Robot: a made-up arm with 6 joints.
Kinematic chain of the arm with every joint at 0, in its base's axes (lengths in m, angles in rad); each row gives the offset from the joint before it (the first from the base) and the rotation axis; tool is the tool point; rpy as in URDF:
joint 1: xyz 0 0 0.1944 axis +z
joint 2: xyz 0 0 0 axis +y
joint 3: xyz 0.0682 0 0.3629 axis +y
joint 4: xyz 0.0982 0 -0.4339 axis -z
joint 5: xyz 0 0 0 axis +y
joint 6: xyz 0.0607 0 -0.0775 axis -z
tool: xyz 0 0 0 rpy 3.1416 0 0
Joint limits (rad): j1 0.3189..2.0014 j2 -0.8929..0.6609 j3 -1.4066..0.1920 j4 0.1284..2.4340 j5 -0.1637..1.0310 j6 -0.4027..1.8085
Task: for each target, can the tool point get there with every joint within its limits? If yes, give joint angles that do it. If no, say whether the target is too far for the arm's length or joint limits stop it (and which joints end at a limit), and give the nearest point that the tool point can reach.
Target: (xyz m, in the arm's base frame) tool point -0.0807 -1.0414 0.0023
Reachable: no: too far | nearest point -0.0067 -0.0863 0.0617 | short by 0.960 m
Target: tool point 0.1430 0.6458 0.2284
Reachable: yes | joints 1.3580 0.3763 -1.2206 0.9779 0.6230 0.8886
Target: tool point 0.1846 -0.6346 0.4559
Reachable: no: joint limits stop it (at a limit: joint 1, joint 2, joint 5) | nearest point 0.2761 0.0151 0.4301 | short by 0.657 m
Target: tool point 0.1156 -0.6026 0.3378
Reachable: no: joint limits stop it (at a limit: joint 2, joint 3, joint 4, joint 5) | nearest point 0.0162 -0.0845 0.0774 | short by 0.588 m
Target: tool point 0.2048 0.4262 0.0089
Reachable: yes | joints 1.2559 0.5192 -0.7754 1.4843 -0.0289 1.3983
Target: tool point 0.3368 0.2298 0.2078
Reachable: yes | joints 0.7116 -0.1520 -0.4207 0.8661 0.0051 1.0200
